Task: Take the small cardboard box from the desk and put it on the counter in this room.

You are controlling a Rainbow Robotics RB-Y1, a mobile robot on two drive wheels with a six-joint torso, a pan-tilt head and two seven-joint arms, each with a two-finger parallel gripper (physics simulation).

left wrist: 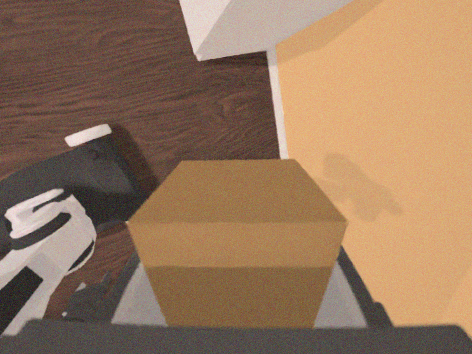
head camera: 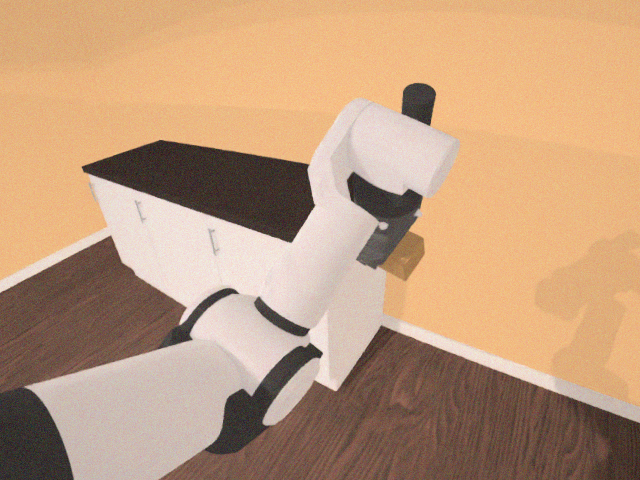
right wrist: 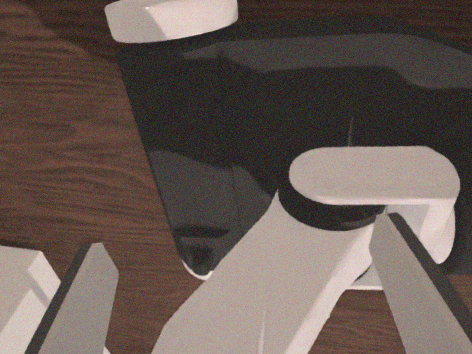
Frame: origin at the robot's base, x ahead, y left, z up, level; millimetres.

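Seen in the pictures: left gripper, fingertip midpoint: [left wrist: 238,203] [head camera: 383,250]; right gripper, fingertip midpoint: [left wrist: 96,278] [right wrist: 239,246].
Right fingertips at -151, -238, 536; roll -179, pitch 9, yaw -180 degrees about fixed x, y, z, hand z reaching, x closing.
Note:
A point is followed by its place in that frame, as x, y, z.
The small cardboard box [head camera: 408,258] {294, 126, 1177} [left wrist: 237,245] {325, 200, 1191} is held in the air by my left gripper [head camera: 397,253] {342, 182, 1147} [left wrist: 240,292], which is shut on it. In the left wrist view its fingers flank the box. The counter [head camera: 206,191] {789, 1133, 911} [left wrist: 250,30] {866, 455, 411} has a dark top and white cupboard doors; in the head camera my left arm hides part of its right end. The box appears beyond that end, against the wall. In the left wrist view, a white part of the counter shows at the top, apart from the box. My right gripper [right wrist: 239,246] {-151, -238, 536} is open and empty. The desk does not show.
The orange wall [head camera: 516,180] {1213, -62, 1009} [left wrist: 380,110] {1217, -19, 764} stands behind the counter and at the right, with a white skirting board [head camera: 491,356] {1191, -193, 83} [left wrist: 278,100] {1211, 79, 68} along it. Dark wooden floor [head camera: 439,403] {871, -9, 1} [left wrist: 100,65] {198, 565, 1} [right wrist: 65,130] {370, -16, 1} lies below. The robot's dark base [left wrist: 115,180] {9, 16, 191} [right wrist: 240,105] {-100, -131, 169} shows in both wrist views.

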